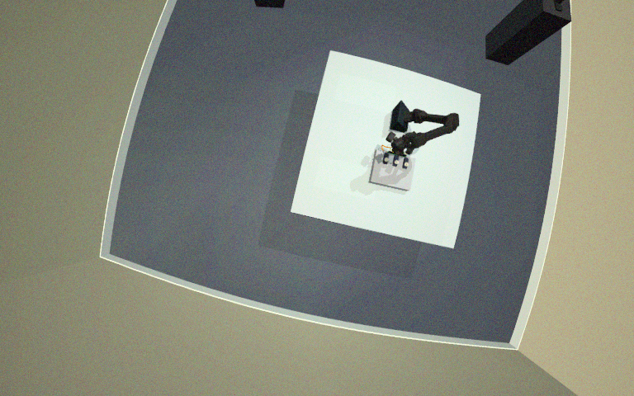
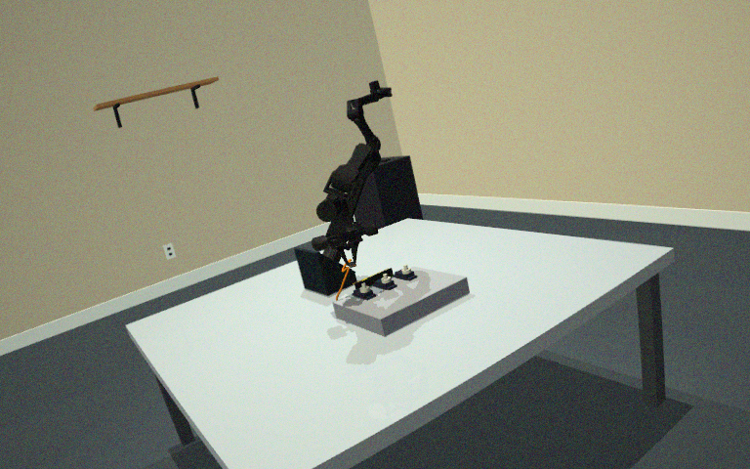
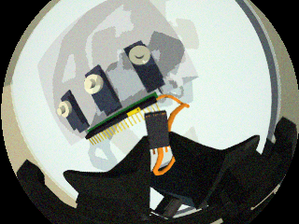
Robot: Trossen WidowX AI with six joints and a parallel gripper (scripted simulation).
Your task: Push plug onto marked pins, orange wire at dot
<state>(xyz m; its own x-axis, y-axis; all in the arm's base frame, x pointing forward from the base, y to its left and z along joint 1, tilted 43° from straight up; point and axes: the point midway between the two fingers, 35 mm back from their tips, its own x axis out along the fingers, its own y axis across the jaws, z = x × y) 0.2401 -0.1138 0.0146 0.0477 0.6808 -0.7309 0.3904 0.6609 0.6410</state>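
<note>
Right now my gripper tip is 2 cm short of the yellow band, 2 cm to the right of it and 5 cm above it. Round my gripper tip: grey printed holder (18 cm ahead, 4 cm to the left, 10 cm below).
</note>
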